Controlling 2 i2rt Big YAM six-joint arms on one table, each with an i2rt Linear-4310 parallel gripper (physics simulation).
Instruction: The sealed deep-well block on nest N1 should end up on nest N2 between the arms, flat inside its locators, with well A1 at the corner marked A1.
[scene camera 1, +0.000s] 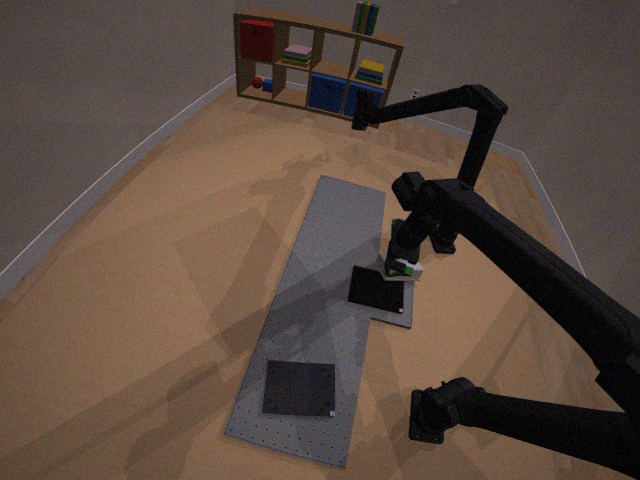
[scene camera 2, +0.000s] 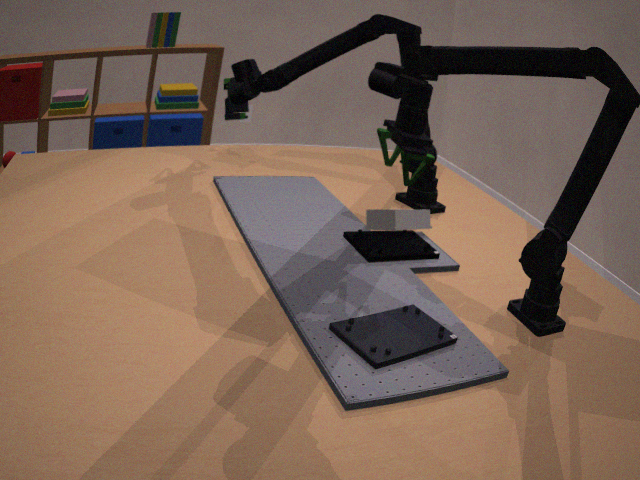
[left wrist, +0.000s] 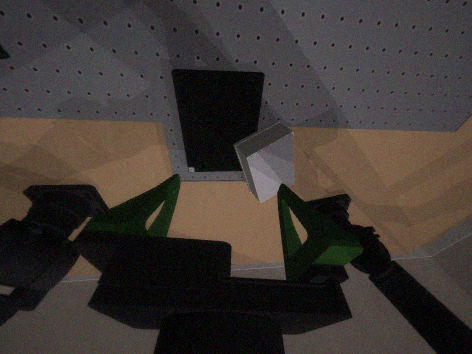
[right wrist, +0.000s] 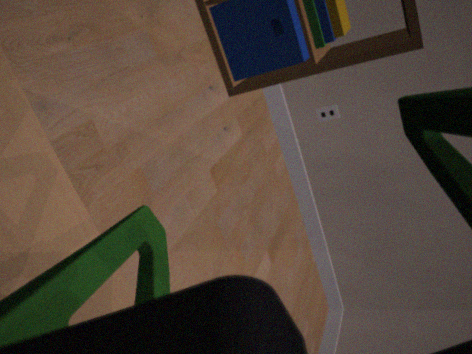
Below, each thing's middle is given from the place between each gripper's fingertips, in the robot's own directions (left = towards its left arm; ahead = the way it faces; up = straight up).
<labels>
The white deep-well block (scene camera 2: 376, 219) lies 70 cm to the left of my right hand, 32 cm behind it and 11 cm below it.
I see my left gripper 12 cm above the white deep-well block, 8 cm to the left of it and 6 cm past it.
</labels>
